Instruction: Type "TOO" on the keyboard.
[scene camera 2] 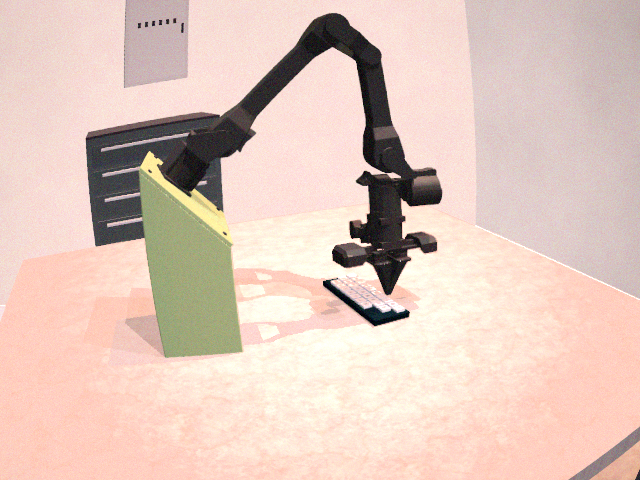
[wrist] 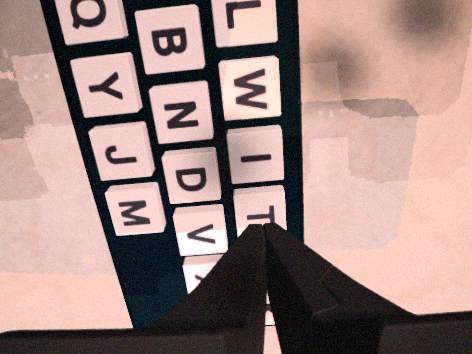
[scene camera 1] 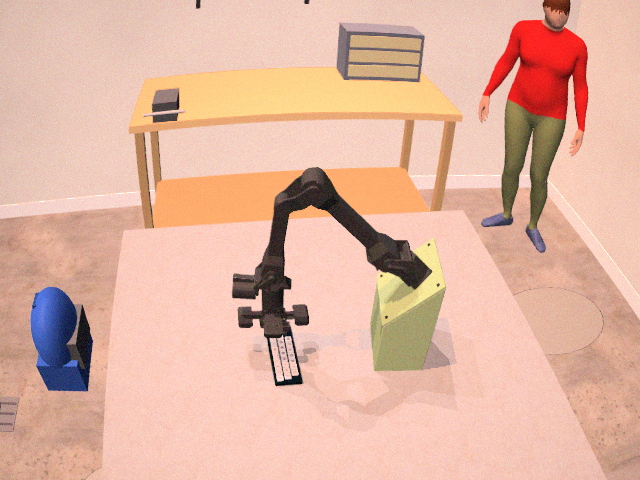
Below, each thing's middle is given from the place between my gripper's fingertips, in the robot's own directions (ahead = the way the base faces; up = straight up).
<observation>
I see my gripper 10 mm above the key [wrist: 266, 204].
</observation>
